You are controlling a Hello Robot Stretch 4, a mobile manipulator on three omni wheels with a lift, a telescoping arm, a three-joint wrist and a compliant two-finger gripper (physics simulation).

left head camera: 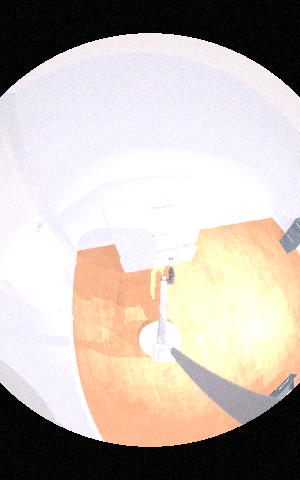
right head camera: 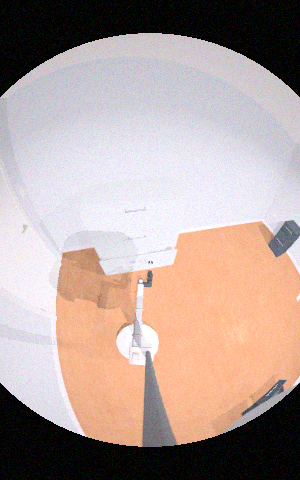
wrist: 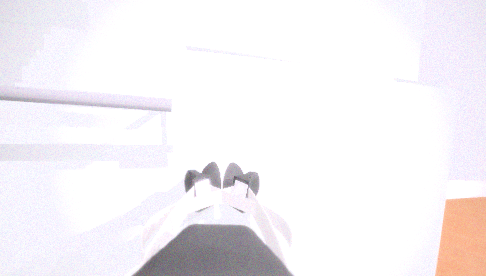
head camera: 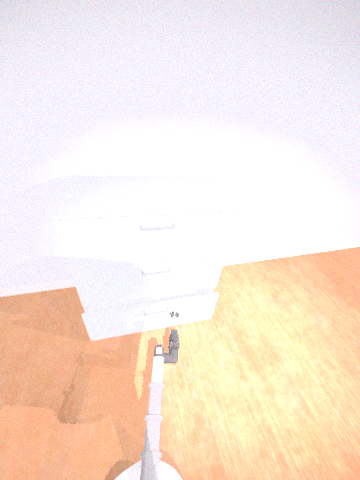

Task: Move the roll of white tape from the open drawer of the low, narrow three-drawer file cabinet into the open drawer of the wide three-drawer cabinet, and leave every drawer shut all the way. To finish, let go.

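Frame: origin at the robot's base, x back, y right, z up, level; metres.
Seen in the pictures: gripper, fingertip midpoint: (left head camera: 170,256) (right head camera: 150,260) (wrist: 222,178) (head camera: 174,311).
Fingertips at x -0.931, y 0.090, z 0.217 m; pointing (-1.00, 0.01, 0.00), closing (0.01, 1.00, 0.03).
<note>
A point is followed by its place in that frame.
The wide white three-drawer cabinet (head camera: 100,240) {x -0.890, y -0.330, z 0.857 m} (left head camera: 130,215) {x -0.898, y -0.301, z 0.859 m} (right head camera: 105,215) {x -0.899, y -0.296, z 0.893 m} stands against the far wall. Its bottom drawer (head camera: 115,325) {x -0.831, y -0.308, z 0.163 m} (left head camera: 140,263) {x -0.842, y -0.266, z 0.179 m} (right head camera: 117,265) {x -0.835, y -0.294, z 0.207 m} stands out a little; its upper two look shut. My gripper (head camera: 174,314) {x -0.931, y 0.090, z 0.217 m} (left head camera: 170,259) {x -0.931, y 0.090, z 0.217 m} (right head camera: 150,262) {x -0.931, y 0.090, z 0.217 m} (wrist: 222,178) {x -0.931, y 0.090, z 0.217 m} is shut and empty, its fingertips against or in front of the bottom drawer's front; I cannot tell whether they touch. In the wrist view a bar handle (wrist: 85,99) {x -0.872, y -0.009, z 0.280 m} lies to their left, and the white fronts are washed out. The white tape does not show. I cannot tell which dark cabinet is the file cabinet with the open drawer.
A dark grey cabinet (left head camera: 290,240) {x -1.265, y 2.771, z 0.261 m} (right head camera: 284,239) {x -1.246, y 2.773, z 0.419 m} stands by the wall at the right. Another dark piece (left head camera: 285,387) (right head camera: 265,397) is partly visible at the lower right. My arm (head camera: 154,410) {x -0.347, y 0.000, z 0.324 m} (left head camera: 163,305) {x -0.325, y 0.007, z 0.337 m} (right head camera: 139,305) {x -0.358, y 0.008, z 0.324 m} reaches out over the wooden floor (head camera: 280,370) {x -0.663, y 0.869, z -0.026 m}. A pale door and wall are at the left.
</note>
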